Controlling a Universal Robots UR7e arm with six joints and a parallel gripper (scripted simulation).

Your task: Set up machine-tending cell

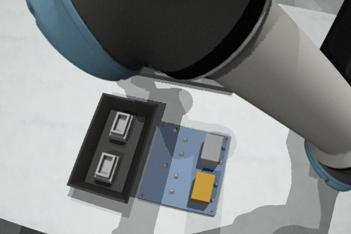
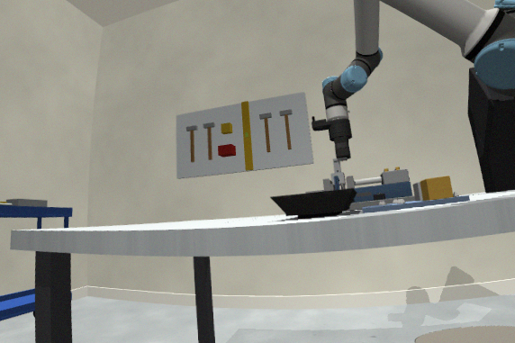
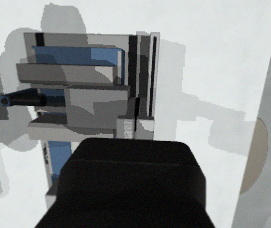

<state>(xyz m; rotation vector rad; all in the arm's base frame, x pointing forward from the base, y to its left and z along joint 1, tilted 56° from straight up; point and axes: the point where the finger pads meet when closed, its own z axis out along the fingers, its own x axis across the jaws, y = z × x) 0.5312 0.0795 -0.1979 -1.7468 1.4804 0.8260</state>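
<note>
Now: the blue base 8 cm behind my hand, 7 cm to the left of it and 8 cm below it. The rest, counted from my hand: brass blank (25 cm behind, 40 cm to the left, 10 cm below).
</note>
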